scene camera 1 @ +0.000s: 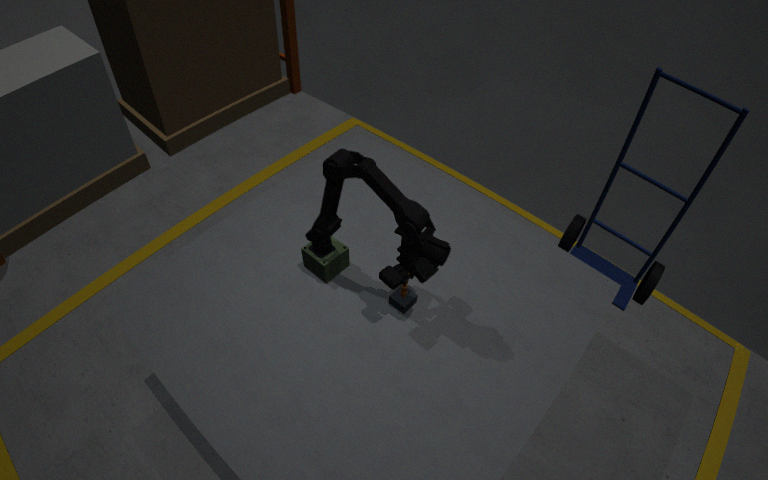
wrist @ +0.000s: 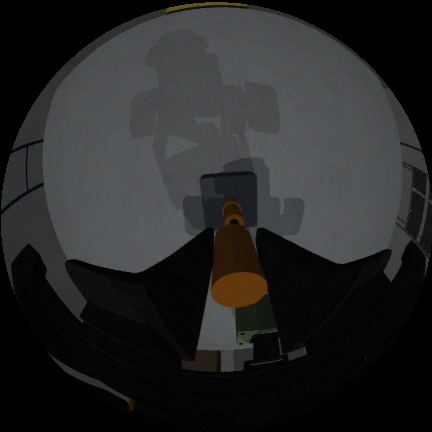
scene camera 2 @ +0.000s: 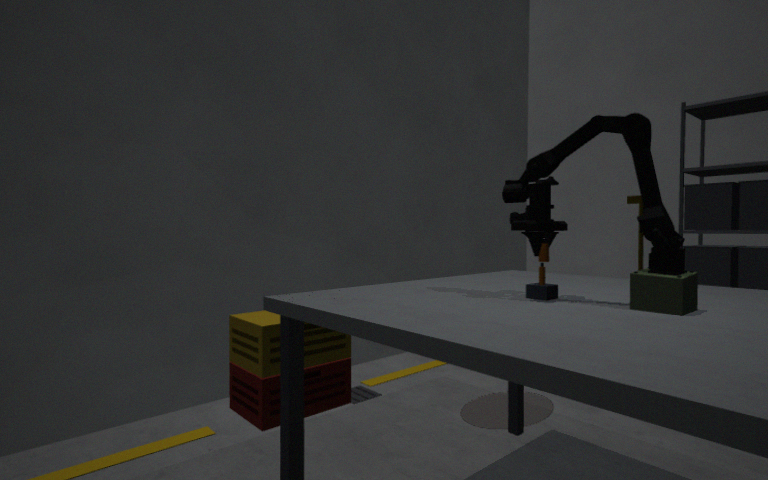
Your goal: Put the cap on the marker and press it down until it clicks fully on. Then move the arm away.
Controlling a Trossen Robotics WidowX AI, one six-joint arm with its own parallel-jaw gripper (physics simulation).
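Seen in the pictures: gripper, fingertip midpoint: (scene camera 1: 407, 281) (wrist: 234, 234) (scene camera 2: 539, 256); arm's base, link origin: (scene camera 1: 321, 248) (wrist: 265, 336) (scene camera 2: 667, 272).
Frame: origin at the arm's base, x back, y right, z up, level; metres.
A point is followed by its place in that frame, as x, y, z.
Note:
The orange marker (scene camera 1: 403, 293) @(-0.292, -0.079, -0.027) (scene camera 2: 542, 275) @(-0.281, -0.093, -0.025) (wrist: 230, 206) @(-0.294, -0.089, -0.019) stands upright in a small dark block (scene camera 1: 402, 301) @(-0.299, -0.069, -0.053) (scene camera 2: 542, 292) @(-0.265, -0.117, -0.070) (wrist: 215, 190) @(-0.301, -0.103, -0.052) on the table, its dark tip up. My gripper (scene camera 2: 538, 250) @(-0.293, -0.089, 0.029) (wrist: 234, 234) @(-0.293, -0.089, 0.029) is shut on the orange cap (scene camera 2: 544, 252) @(-0.271, -0.100, 0.041) (wrist: 237, 260) @(-0.294, -0.090, 0.057), which hangs roughly upright between the fingers. In scene camera 2 the cap's lower end is just above the marker's tip, slightly to the right of it, with a thin gap. In the wrist view the dark tip shows at the cap's far end. The inside of the cap is hidden. In scene camera 1 the fingers are mostly hidden by the gripper's body.
The arm stands on a green base block (scene camera 1: 325, 264) @(-0.061, 0.035, 0.004) (scene camera 2: 659, 293) @(0.008, -0.063, -0.046) on the grey table (scene camera 2: 430, 316) @(-0.281, -0.528, -0.091). A blue hand truck (scene camera 1: 603, 266) stands to the right in scene camera 1. Yellow and red crates (scene camera 2: 246, 344) stand beyond the table, and a shelf rack (scene camera 2: 682, 152) is behind.

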